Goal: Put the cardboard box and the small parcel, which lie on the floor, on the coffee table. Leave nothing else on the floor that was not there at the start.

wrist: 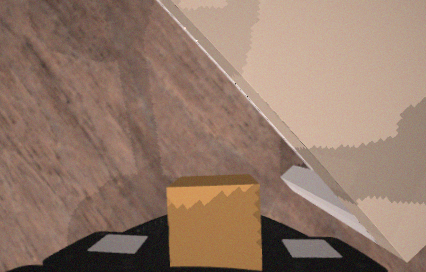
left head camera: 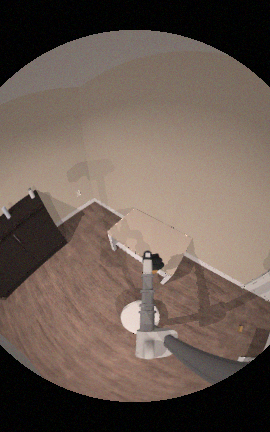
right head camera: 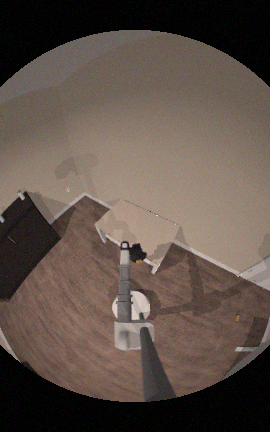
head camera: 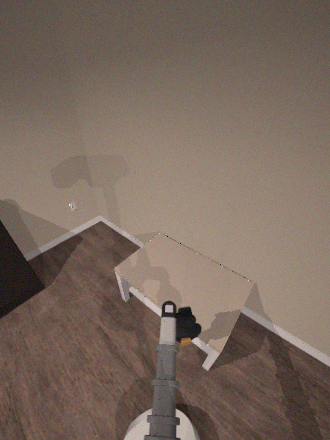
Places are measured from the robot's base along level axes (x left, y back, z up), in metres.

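Pixels of known places: gripper, fingertip midpoint: [wrist: 216, 232] [left head camera: 153, 270] [right head camera: 137, 260] [head camera: 184, 339]; robot's base at its link origin: [left head camera: 139, 315] [right head camera: 131, 306].
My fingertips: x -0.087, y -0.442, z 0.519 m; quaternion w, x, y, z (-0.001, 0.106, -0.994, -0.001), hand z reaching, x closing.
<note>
For each thing: its top centre in the pictures, then the offset to it from my fingertips. Level surfaces: height alone.
- orange-brown box at its top centre: [wrist: 214, 237] [head camera: 184, 336] [right head camera: 137, 258] [left head camera: 153, 268] dx +0.002, dy -0.006, dz +0.029 m
- coffee table at its surface level: dz -0.096 m
- small orange-brown item at its top centre: [right head camera: 237, 317] [left head camera: 240, 328] dx -1.386, dy +1.014, dz -0.496 m
My gripper [head camera: 185, 336] [left head camera: 155, 267] [right head camera: 138, 258] [wrist: 216, 232] is shut on an orange-brown box [head camera: 186, 342] [left head camera: 155, 272] [right head camera: 139, 261] [wrist: 215, 225]; I cannot tell which of the two it is. The box is held up off the floor, beside the near long edge of the coffee table [head camera: 210, 285] [left head camera: 155, 235] [right head camera: 142, 225] [wrist: 325, 90] in the wrist view. The table has a pale top and white legs, and no parcel shows on it. Another small orange-brown item [left head camera: 241, 328] [right head camera: 237, 317] lies on the floor far to the right.
A dark cabinet [head camera: 15, 270] [left head camera: 30, 245] [right head camera: 25, 250] stands at the left. The wall runs behind the coffee table. A white foot [left head camera: 245, 359] [right head camera: 247, 349] of other furniture shows at the lower right, near the small item. Part of a white door frame shows at the right.
</note>
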